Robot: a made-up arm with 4 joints.
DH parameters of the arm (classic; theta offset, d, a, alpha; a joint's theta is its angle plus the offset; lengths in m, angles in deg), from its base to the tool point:
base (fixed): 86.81 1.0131 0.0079 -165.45
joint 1: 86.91 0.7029 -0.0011 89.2
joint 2: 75.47 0.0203 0.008 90
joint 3: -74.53 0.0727 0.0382 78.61
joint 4: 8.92 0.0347 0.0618 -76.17
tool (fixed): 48.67 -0.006 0 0
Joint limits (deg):
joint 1: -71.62..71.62
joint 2: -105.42..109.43
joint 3: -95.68..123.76
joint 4: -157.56..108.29
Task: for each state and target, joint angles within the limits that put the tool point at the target. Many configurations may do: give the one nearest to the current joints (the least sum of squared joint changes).
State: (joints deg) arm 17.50 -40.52 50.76 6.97
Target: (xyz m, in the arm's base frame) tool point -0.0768 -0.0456 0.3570
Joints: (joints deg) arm 2.86 -60.14 44.88 -10.86
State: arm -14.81 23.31 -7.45 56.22
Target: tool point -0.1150 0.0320 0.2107
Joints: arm -12.62 65.40 1.97 102.95
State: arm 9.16 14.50 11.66 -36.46
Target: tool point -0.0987 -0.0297 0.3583
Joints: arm -19.51 12.24 -22.79 -30.63
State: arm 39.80 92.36 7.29 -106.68
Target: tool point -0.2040 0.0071 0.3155
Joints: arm 56.63 104.52 51.65 -118.14
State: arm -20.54 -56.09 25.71 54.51
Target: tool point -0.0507 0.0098 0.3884
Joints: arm -34.02 -50.04 21.64 30.45
